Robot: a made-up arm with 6 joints. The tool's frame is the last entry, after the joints.
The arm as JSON. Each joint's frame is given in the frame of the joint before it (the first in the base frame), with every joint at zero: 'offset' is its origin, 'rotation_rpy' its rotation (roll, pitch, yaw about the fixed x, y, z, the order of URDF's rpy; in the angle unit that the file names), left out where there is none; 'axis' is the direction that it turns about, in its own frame. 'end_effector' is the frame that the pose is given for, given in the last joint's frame.
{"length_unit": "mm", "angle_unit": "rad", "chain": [
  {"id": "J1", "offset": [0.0, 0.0, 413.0], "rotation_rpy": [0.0, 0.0, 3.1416], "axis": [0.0, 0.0, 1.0]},
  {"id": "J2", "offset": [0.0, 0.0, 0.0], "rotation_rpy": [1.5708, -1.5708, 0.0], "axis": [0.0, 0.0, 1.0]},
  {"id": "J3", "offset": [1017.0, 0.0, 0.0], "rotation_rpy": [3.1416, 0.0, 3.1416], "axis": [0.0, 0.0, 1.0]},
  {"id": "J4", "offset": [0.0, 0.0, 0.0], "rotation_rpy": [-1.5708, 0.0, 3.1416], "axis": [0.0, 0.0, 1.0]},
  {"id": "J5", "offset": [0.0, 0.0, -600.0], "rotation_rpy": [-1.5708, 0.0, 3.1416], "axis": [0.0, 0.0, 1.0]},
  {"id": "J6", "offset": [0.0, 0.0, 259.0], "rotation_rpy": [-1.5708, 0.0, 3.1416], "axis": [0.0, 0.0, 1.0]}
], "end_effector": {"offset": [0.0, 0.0, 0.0], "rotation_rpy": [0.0, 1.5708, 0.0]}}
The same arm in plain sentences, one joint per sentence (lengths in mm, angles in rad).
The arm has six revolute joints in a row. What follows holds with every joint at zero, and every direction is one of the base frame's. The first joint is mounted 413.0 mm along +z from the base frame's origin and turns about +z. The second joint is mounted at the same point as the first joint and turns about +y. The third joint is mounted 1017.0 mm along +z from the second joint and turns about -y. The fourth joint is mounted at the same point as the third joint and turns about -x. The fifth joint is mounted 600.0 mm along +x from the fourth joint and turns about -y. The sixth joint is mounted 259.0 mm along -y from the fifth joint and turns about -x. The tool frame, which is the frame that the pose is given for, is mounted at the same point as the sixth joint; its axes are the base frame's turned by roll 0.0000, pitch 0.0000 and yaw 0.0000 rad (as in URDF: about the fixed x, then y, then z).
